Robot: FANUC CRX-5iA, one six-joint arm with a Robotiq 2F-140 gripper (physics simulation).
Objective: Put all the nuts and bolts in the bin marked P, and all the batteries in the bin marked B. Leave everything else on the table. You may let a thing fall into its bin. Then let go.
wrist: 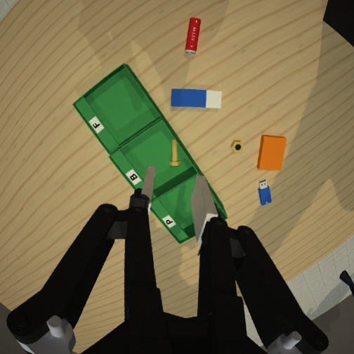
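My gripper (pixel 173 183) is open and empty, its fingertips apart above the green tray near the divider between compartments B and P. A brass bolt (pixel 174 152) lies in the middle compartment, marked B (pixel 145 156), just beyond the fingertips. The end compartment marked P (pixel 178 202) is partly hidden behind the fingers. A brass nut (pixel 237 147) lies on the table right of the tray. A red battery (pixel 193 35) lies on the table at the top of the view.
Compartment F (pixel 118 104) is at the tray's upper left end. A blue and white block (pixel 189 98) lies right of the tray. An orange block (pixel 272 152) and a blue USB stick (pixel 265 194) lie farther right. A black shape is at the top right corner.
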